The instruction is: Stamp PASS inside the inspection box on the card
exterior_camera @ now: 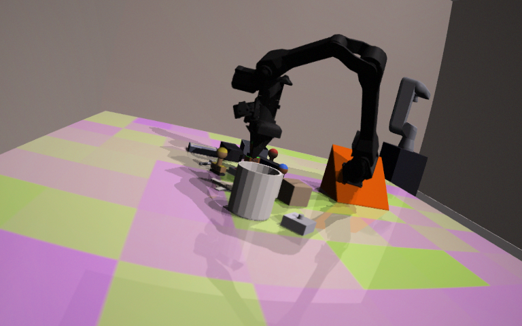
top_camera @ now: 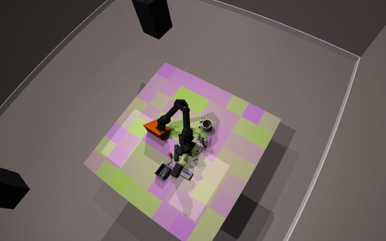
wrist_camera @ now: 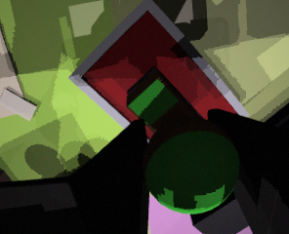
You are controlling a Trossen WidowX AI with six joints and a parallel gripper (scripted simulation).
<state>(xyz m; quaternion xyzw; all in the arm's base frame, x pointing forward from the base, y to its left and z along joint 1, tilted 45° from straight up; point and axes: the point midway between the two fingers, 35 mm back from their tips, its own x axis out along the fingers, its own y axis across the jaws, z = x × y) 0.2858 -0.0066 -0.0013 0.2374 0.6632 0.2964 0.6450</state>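
Right now the red ink pad is 5 cm below my gripper tip. From my gripper tip the other things lie so: green-knobbed stamp right at my gripper tip; then dark block 7 cm to the right, 5 cm behind, 4 cm below; then yellow-knobbed stamp 8 cm ahead, 4 cm to the left, 3 cm below.
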